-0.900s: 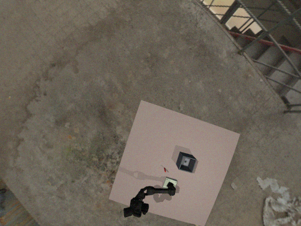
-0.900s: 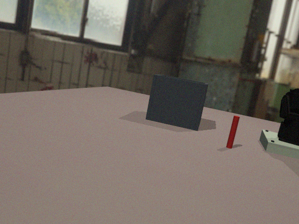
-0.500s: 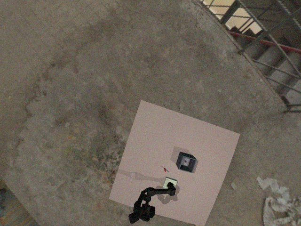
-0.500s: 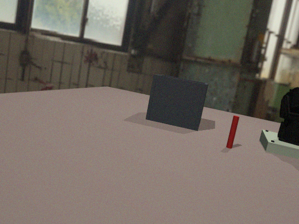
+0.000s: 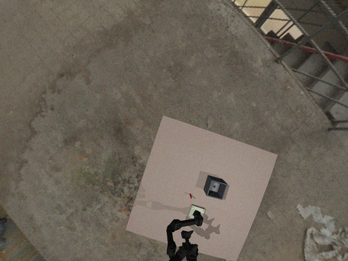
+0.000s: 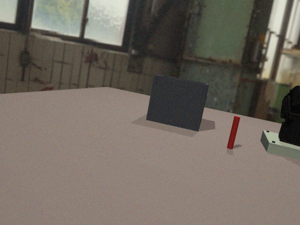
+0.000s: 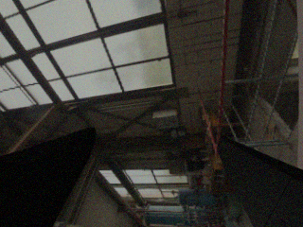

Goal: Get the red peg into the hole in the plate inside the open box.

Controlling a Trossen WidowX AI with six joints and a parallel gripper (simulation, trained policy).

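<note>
Right now my gripper tip is 52 cm above the red peg, 3 cm to the left of it and 2 cm short of it. The rest, counted from my gripper tip: light plate 51 cm below, 23 cm ahead, 18 cm to the right.
</note>
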